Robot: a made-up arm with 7 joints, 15 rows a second.
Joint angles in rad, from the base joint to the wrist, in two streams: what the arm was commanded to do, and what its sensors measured. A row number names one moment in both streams.
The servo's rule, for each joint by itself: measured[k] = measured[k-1] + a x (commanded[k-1-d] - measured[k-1]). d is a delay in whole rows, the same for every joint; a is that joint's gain. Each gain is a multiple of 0.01, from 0.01 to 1. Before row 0 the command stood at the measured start. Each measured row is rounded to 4 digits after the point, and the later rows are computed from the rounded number. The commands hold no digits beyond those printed.
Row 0, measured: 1.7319, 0.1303, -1.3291, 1.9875, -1.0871, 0.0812, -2.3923
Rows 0 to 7, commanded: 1.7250, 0.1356, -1.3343, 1.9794, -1.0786, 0.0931, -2.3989; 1.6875, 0.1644, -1.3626, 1.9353, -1.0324, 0.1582, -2.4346; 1.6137, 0.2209, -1.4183, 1.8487, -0.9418, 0.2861, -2.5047; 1.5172, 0.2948, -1.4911, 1.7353, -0.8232, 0.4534, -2.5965; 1.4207, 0.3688, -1.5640, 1.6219, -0.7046, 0.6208, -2.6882; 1.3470, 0.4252, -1.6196, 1.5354, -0.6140, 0.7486, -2.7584; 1.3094, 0.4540, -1.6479, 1.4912, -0.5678, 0.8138, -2.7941; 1.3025, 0.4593, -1.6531, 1.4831, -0.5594, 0.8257, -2.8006
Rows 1 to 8, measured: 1.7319, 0.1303, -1.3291, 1.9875, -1.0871, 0.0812, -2.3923; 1.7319, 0.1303, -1.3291, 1.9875, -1.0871, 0.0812, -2.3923; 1.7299, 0.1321, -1.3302, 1.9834, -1.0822, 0.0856, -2.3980; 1.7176, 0.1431, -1.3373, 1.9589, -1.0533, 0.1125, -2.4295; 1.6875, 0.1696, -1.3551, 1.9027, -0.9886, 0.1767, -2.4942; 1.6381, 0.2122, -1.3850, 1.8173, -0.8927, 0.2791, -2.5822; 1.5751, 0.2654, -1.4244, 1.7176, -0.7836, 0.4055, -2.6734; 1.5090, 0.3197, -1.4673, 1.6247, -0.6852, 0.5324, -2.7465
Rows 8 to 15, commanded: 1.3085, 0.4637, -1.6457, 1.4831, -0.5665, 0.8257, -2.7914; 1.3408, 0.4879, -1.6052, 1.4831, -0.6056, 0.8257, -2.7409; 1.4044, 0.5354, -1.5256, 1.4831, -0.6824, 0.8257, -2.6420; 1.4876, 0.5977, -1.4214, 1.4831, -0.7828, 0.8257, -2.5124; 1.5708, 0.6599, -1.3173, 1.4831, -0.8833, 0.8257, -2.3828; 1.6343, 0.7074, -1.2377, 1.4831, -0.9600, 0.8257, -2.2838; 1.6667, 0.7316, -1.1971, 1.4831, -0.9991, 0.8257, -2.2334; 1.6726, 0.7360, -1.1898, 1.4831, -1.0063, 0.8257, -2.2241
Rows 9 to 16, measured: 1.4511, 0.3654, -1.5070, 1.5566, -0.6171, 0.6365, -2.7874; 1.4080, 0.3973, -1.5391, 1.5191, -0.5836, 0.7065, -2.7988; 1.3791, 0.4199, -1.5626, 1.5007, -0.5737, 0.7506, -2.7924; 1.3680, 0.4430, -1.5720, 1.4917, -0.5922, 0.7784, -2.7481; 1.3786, 0.4744, -1.5618, 1.4873, -0.6445, 0.7959, -2.6569; 1.4102, 0.5163, -1.5309, 1.4852, -0.7247, 0.8069, -2.5326; 1.4568, 0.5651, -1.4839, 1.4841, -0.8167, 0.8139, -2.4038; 1.5083, 0.6135, -1.4297, 1.4836, -0.8998, 0.8183, -2.3006
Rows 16 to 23, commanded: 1.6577, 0.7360, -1.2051, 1.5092, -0.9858, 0.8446, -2.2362; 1.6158, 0.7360, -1.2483, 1.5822, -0.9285, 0.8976, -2.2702; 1.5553, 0.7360, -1.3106, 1.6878, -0.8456, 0.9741, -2.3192; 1.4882, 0.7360, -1.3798, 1.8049, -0.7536, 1.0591, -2.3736; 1.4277, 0.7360, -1.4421, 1.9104, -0.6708, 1.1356, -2.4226; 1.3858, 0.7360, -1.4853, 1.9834, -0.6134, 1.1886, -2.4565; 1.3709, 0.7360, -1.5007, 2.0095, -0.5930, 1.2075, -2.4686; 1.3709, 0.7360, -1.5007, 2.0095, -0.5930, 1.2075, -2.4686
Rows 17 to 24, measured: 1.5542, 0.6537, -1.3785, 1.4833, -0.9574, 0.8210, -2.2428; 1.5885, 0.6817, -1.3370, 1.4832, -0.9858, 0.8227, -2.2267; 1.6086, 0.7002, -1.3080, 1.4965, -0.9858, 0.8308, -2.2349; 1.6107, 0.7124, -1.2949, 1.5402, -0.9526, 0.8555, -2.2653; 1.5946, 0.7204, -1.2984, 1.6155, -0.8905, 0.8994, -2.3117; 1.5637, 0.7257, -1.3163, 1.7121, -0.8111, 0.9585, -2.3649; 1.5243, 0.7292, -1.3440, 1.8132, -0.7297, 1.0240, -2.4145; 1.4841, 0.7315, -1.3751, 1.9000, -0.6622, 1.0849, -2.4506
